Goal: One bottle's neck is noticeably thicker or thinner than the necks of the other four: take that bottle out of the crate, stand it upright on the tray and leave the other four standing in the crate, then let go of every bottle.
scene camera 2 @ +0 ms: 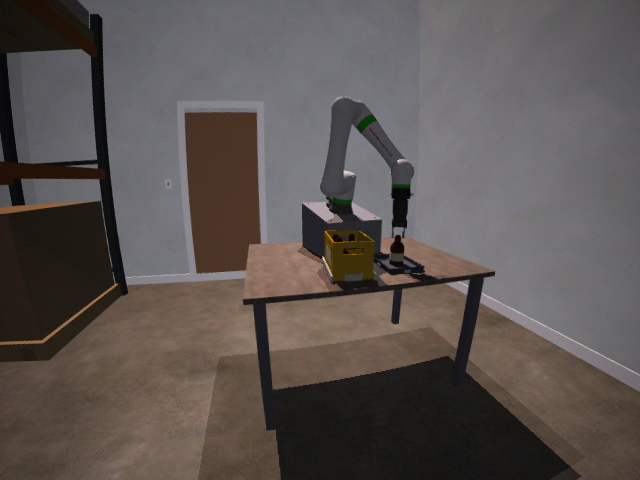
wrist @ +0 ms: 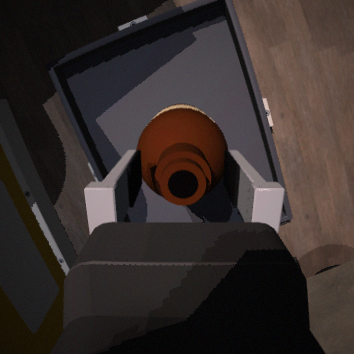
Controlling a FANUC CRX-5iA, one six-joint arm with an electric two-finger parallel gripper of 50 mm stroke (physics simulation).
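Frame: origin at the arm's base, x ahead, y right, z down, level; millimetres.
Seen in the pictures: gripper, fingertip midpoint: (scene camera 2: 397,237) (wrist: 182,166); arm's base, origin of the base link: (scene camera 2: 340,210).
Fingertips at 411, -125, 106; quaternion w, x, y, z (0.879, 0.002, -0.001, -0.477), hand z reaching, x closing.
Observation:
Offsets run from my fingertips to a thing's top centre, as dx, dy, dz. "*": to the spot under its first point. Level surfaces: height alone.
A brown bottle @(+5, +3, -16) (scene camera 2: 397,251) (wrist: 182,140) with a pale label stands upright on the dark tray @(+8, +9, +119) (scene camera 2: 415,269) (wrist: 256,95). My gripper (scene camera 2: 398,235) (wrist: 182,166) is open, with its fingertips on either side of the bottle's neck and a gap on both sides in the wrist view. The yellow crate @(-25, +290, -31) (scene camera 2: 352,267) stands on the table to the left of the tray. Dark tops of bottles @(-97, +224, -19) (scene camera 2: 351,237) show inside it; the crate's wall hides the rest of them, and I cannot count them or compare their necks.
The wooden table @(dz +144) (scene camera 2: 289,268) carries the crate and tray. The robot's grey base box (scene camera 2: 315,229) stands behind the crate. Part of the crate's side @(* -76, +179, +116) (wrist: 10,167) shows at the left of the wrist view. A tall rack (scene camera 2: 100,129) stands far left.

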